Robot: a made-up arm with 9 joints. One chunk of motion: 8 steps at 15 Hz.
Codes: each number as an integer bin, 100 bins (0 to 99) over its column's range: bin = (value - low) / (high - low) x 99, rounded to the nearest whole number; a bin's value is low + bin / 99 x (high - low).
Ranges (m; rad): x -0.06..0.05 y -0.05..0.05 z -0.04..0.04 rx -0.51..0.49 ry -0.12..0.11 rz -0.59..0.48
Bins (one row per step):
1: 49 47 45 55 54 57
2: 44 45 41 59 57 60
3: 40 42 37 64 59 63
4: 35 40 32 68 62 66
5: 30 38 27 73 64 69
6: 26 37 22 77 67 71
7: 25 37 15 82 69 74
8: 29 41 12 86 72 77
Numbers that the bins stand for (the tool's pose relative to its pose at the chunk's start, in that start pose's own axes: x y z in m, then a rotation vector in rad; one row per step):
1: -0.0056 -0.0025 -0.0036 0.0456 0.0055 0.0261
2: -0.0111 -0.0045 -0.0069 0.0860 0.0124 0.0585
3: -0.0156 -0.0076 -0.0101 0.1365 0.0171 0.0909
4: -0.0211 -0.0096 -0.0141 0.1769 0.0240 0.1233
5: -0.0267 -0.0116 -0.0182 0.2274 0.0287 0.1558
6: -0.0311 -0.0126 -0.0222 0.2678 0.0357 0.1774
7: -0.0322 -0.0126 -0.0279 0.3183 0.0403 0.2098
8: -0.0278 -0.0086 -0.0303 0.3587 0.0473 0.2422

